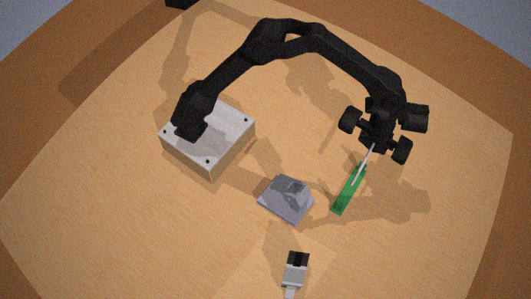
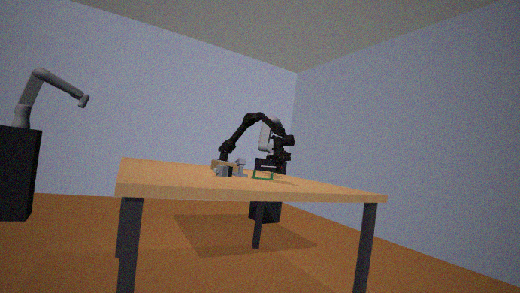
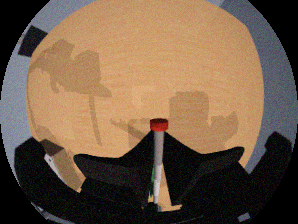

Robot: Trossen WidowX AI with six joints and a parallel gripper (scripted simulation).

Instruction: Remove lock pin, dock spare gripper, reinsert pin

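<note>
The green bracket lies 100 mm to the right of my gripper tip, 30 mm below it and 10 mm behind it. Also, from my gripper tip: spare gripper (360 mm to the right, 40 mm behind, 20 mm below); grey mount (200 mm to the right, 130 mm behind).
</note>
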